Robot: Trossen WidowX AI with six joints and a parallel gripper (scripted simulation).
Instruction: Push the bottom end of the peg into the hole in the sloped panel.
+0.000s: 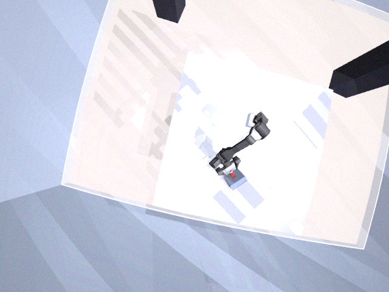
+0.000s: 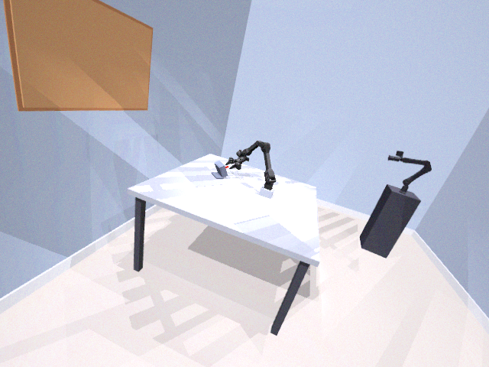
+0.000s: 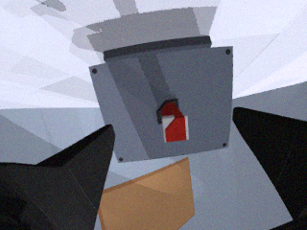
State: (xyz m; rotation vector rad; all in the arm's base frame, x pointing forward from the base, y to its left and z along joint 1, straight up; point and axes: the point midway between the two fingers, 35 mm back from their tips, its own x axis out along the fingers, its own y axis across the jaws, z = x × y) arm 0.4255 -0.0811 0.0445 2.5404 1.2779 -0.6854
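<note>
The red peg is right at my gripper tip. From my gripper tip the other things lie so: grey sloped panel (4 cm ahead, 5 cm to the left, 2 cm below).
</note>
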